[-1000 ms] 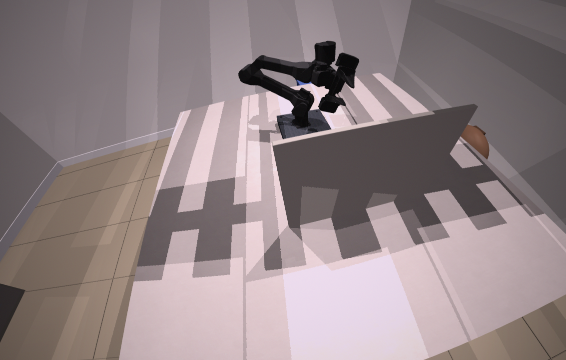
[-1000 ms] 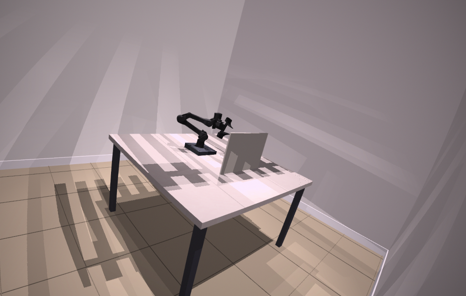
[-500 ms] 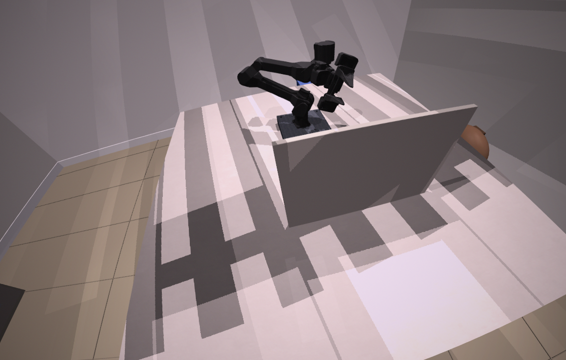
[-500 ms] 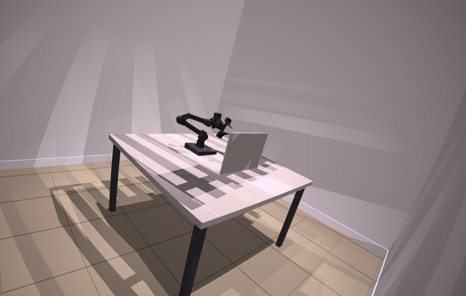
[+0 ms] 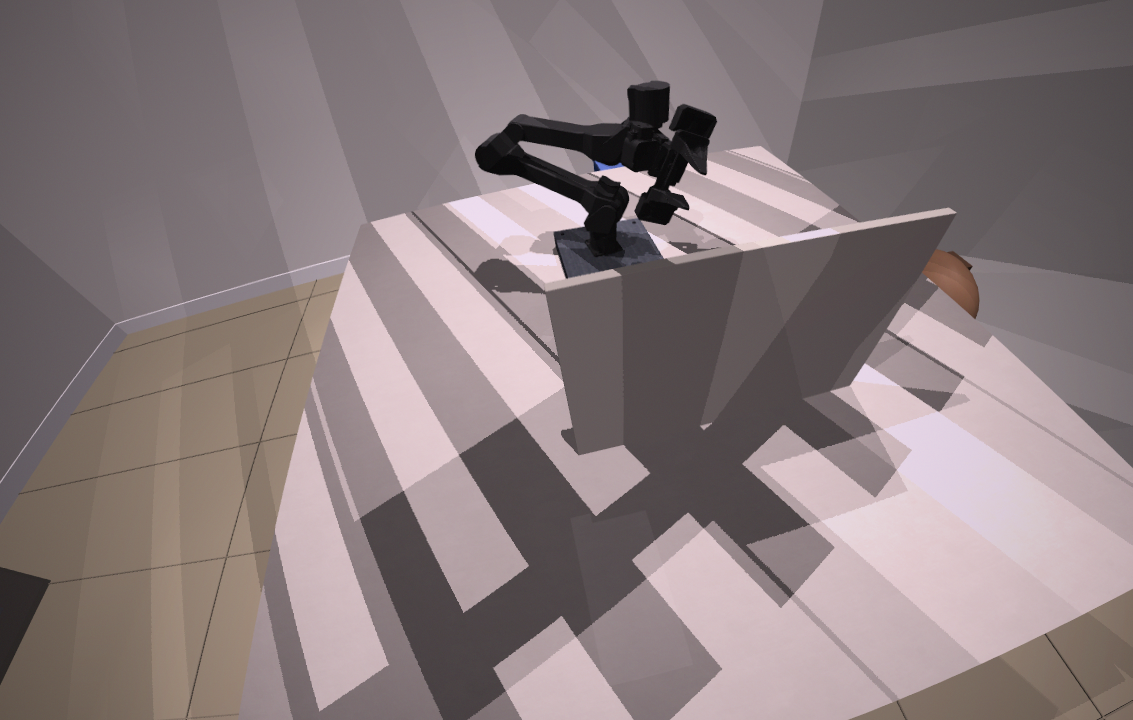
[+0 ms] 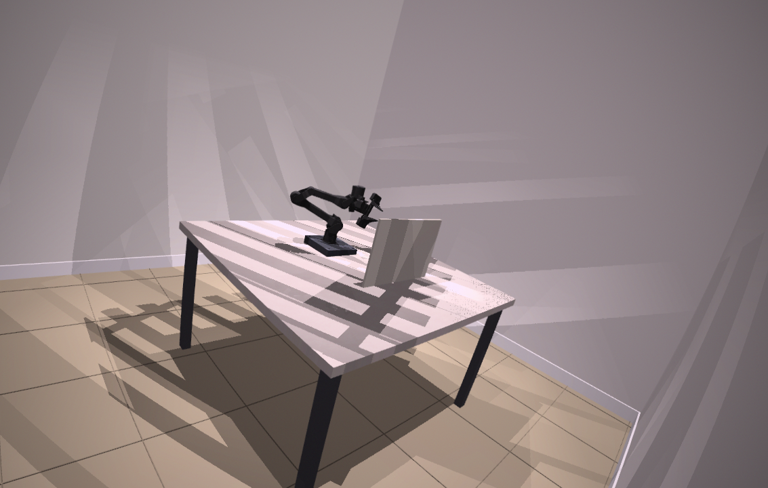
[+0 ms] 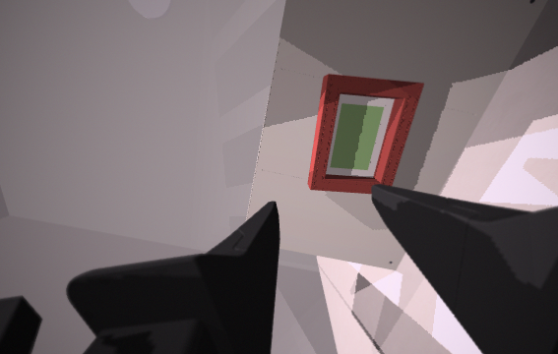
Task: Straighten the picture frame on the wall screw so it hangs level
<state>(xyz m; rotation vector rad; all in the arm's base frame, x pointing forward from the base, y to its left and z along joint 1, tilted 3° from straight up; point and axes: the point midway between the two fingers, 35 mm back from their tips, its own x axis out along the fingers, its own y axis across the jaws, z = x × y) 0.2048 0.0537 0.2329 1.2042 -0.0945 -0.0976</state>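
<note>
Right now my gripper tip is 20 cm short of the picture frame, 9 cm above it and 5 cm to the left of it. The rest, counted from my gripper tip: wall panel 21 cm ahead, 10 cm below, 4 cm to the right.
</note>
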